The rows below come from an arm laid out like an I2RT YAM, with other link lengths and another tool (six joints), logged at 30 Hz.
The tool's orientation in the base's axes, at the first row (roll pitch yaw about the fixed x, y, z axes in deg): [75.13, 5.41, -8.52]
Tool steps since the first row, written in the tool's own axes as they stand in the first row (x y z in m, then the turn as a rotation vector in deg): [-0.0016, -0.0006, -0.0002, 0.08, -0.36, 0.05]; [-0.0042, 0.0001, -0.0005, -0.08, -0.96, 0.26]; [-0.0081, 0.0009, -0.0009, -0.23, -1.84, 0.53]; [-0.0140, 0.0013, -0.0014, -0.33, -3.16, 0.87]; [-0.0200, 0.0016, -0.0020, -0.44, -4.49, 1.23]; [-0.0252, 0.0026, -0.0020, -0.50, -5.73, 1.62]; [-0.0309, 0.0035, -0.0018, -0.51, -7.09, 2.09]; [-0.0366, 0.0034, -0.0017, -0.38, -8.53, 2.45]
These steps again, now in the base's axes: [-0.0016, 0.0003, -0.0005, 0.03, -0.15, -0.34]; [-0.0041, 0.0011, 0.0004, -0.23, -0.47, -0.85]; [-0.0078, 0.0023, 0.0014, -0.53, -0.92, -1.61]; [-0.0135, 0.0037, 0.0022, -0.83, -1.55, -2.79]; [-0.0192, 0.0053, 0.0029, -1.16, -2.19, -3.96]; [-0.0242, 0.0063, 0.0044, -1.42, -2.86, -5.05]; [-0.0298, 0.0071, 0.0058, -1.66, -3.63, -6.24]; [-0.0354, 0.0078, 0.0063, -1.76, -4.34, -7.55]
